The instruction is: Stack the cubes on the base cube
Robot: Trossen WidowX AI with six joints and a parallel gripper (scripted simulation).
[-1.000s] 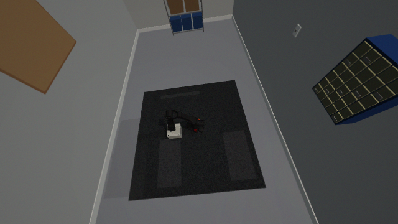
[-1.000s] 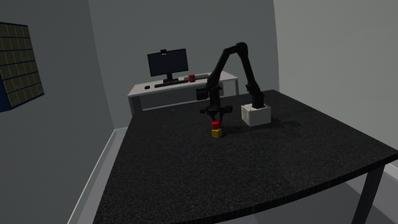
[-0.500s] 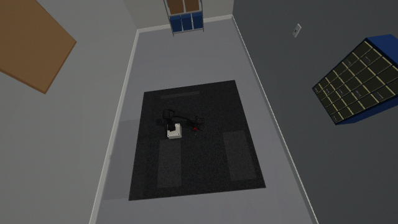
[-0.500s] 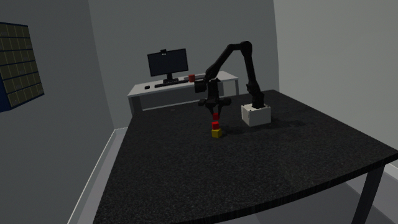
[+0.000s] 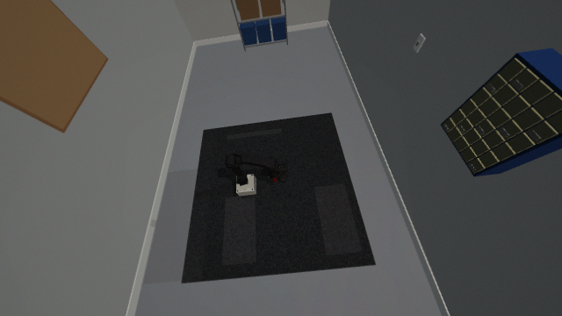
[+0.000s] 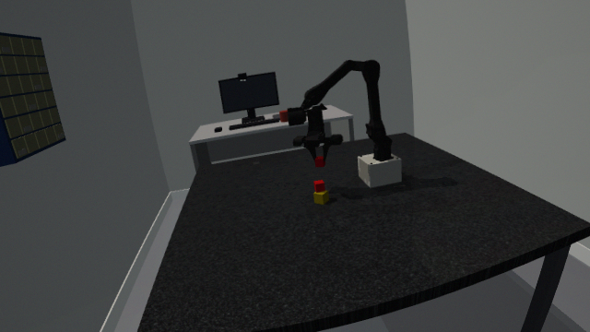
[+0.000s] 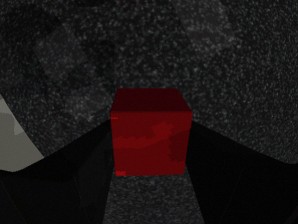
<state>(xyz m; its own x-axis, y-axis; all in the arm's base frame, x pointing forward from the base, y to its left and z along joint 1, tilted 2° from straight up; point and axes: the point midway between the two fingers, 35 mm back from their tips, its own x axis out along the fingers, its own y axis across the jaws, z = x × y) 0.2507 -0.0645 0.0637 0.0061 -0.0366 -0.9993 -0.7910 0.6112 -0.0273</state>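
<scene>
The red cube lies 50 mm ahead of my gripper tip, 90 mm to the left of it and 60 mm below it. Round my gripper tip: yellow base cube 50 mm ahead, 100 mm to the left, 100 mm below.
</scene>
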